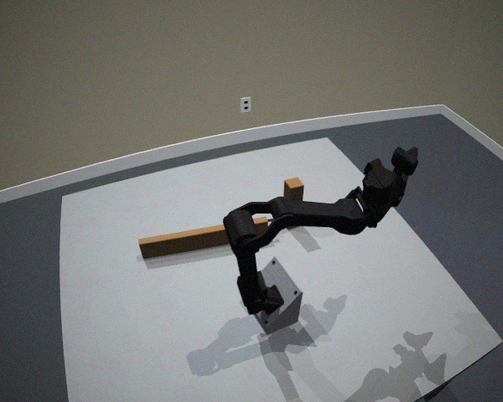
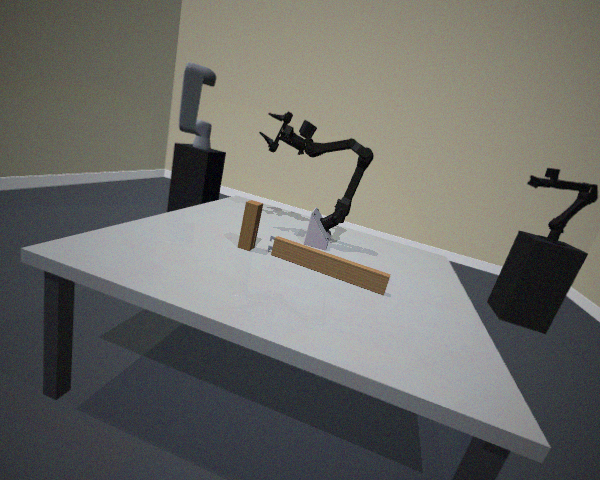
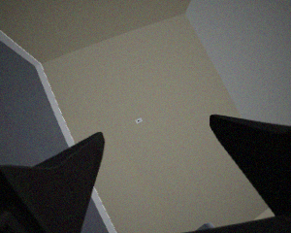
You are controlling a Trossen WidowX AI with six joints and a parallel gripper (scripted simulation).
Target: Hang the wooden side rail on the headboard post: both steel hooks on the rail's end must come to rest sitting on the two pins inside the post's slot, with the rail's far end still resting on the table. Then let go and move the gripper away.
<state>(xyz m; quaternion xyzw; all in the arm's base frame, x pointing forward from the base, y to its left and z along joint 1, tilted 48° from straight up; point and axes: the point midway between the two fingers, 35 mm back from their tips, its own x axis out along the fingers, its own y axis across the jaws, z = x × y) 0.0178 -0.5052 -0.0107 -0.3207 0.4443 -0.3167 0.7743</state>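
The wooden headboard post lies 35 cm ahead of my gripper tip, 16 cm to the left of it and 37 cm below it.
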